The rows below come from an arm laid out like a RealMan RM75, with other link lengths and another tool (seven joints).
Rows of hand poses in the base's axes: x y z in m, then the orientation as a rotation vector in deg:
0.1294, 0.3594, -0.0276, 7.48, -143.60, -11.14
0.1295, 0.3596, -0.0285, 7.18, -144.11, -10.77
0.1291, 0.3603, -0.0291, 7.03, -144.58, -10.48
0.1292, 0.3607, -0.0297, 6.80, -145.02, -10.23
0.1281, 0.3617, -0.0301, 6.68, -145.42, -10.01
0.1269, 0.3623, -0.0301, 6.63, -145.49, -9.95
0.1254, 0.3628, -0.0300, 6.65, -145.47, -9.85
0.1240, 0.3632, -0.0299, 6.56, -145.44, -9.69
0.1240, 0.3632, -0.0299, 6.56, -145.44, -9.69
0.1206, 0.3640, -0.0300, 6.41, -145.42, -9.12
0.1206, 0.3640, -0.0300, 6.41, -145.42, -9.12
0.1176, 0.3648, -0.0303, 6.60, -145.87, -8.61
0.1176, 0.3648, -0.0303, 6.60, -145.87, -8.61
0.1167, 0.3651, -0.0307, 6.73, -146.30, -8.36
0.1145, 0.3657, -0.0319, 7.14, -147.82, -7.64
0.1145, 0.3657, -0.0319, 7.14, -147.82, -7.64
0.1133, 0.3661, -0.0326, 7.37, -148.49, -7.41
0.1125, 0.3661, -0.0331, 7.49, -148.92, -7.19
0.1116, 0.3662, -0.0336, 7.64, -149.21, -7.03
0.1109, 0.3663, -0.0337, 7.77, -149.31, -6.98
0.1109, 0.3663, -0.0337, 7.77, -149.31, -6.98
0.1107, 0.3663, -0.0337, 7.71, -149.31, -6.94
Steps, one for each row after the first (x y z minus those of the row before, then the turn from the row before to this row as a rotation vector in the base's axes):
0.0001, 0.0002, -0.0009, -0.34, -0.47, -0.18
-0.0004, 0.0007, -0.0006, -0.25, -0.45, -0.08
0.0001, 0.0004, -0.0006, -0.24, -0.41, -0.15
-0.0011, 0.0010, -0.0004, -0.19, -0.38, -0.07
-0.0012, 0.0006, 0.0000, -0.06, -0.06, -0.03
-0.0015, 0.0005, 0.0001, -0.07, 0.02, 0.04
-0.0014, 0.0004, 0.0001, -0.13, 0.04, -0.03
0.0000, 0.0000, 0.0000, 0.00, 0.00, 0.00
-0.0034, 0.0008, -0.0001, -0.44, 0.04, 0.02
0.0000, 0.0000, 0.0000, 0.00, 0.00, 0.00
-0.0030, 0.0008, -0.0003, -0.33, -0.46, 0.21
0.0000, 0.0000, 0.0000, 0.00, 0.00, 0.00
-0.0009, 0.0003, -0.0004, -0.15, -0.44, 0.11
-0.0022, 0.0006, -0.0012, -0.43, -1.54, 0.33
0.0000, 0.0000, 0.0000, 0.00, 0.00, 0.00
-0.0012, 0.0004, -0.0007, -0.12, -0.68, 0.16
-0.0008, 0.0000, -0.0005, -0.13, -0.44, 0.10
-0.0009, 0.0001, -0.0005, -0.08, -0.30, 0.12
-0.0007, 0.0001, -0.0001, -0.01, -0.11, 0.09
0.0000, 0.0000, 0.0000, 0.00, 0.00, 0.00
-0.0002, 0.0000, 0.0000, -0.04, 0.00, -0.03

